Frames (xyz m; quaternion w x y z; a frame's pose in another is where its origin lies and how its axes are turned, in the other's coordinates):
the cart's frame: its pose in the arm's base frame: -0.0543 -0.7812 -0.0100 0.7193 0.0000 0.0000 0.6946
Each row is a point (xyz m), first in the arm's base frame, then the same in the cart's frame.
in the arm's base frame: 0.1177 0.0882 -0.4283
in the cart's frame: 0.8749 -0.1415 -0.4183
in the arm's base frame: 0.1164 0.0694 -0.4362
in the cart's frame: 0.8560 -0.1409 -0.4262
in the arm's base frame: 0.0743 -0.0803 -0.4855
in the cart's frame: 0.7050 -0.1040 -0.4755
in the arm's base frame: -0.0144 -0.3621 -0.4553
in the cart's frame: 0.4202 -0.0252 -0.4453
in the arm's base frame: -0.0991 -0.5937 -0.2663
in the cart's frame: 0.1858 0.0513 -0.2563
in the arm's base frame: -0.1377 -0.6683 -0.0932
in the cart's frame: 0.1099 0.0873 -0.0832
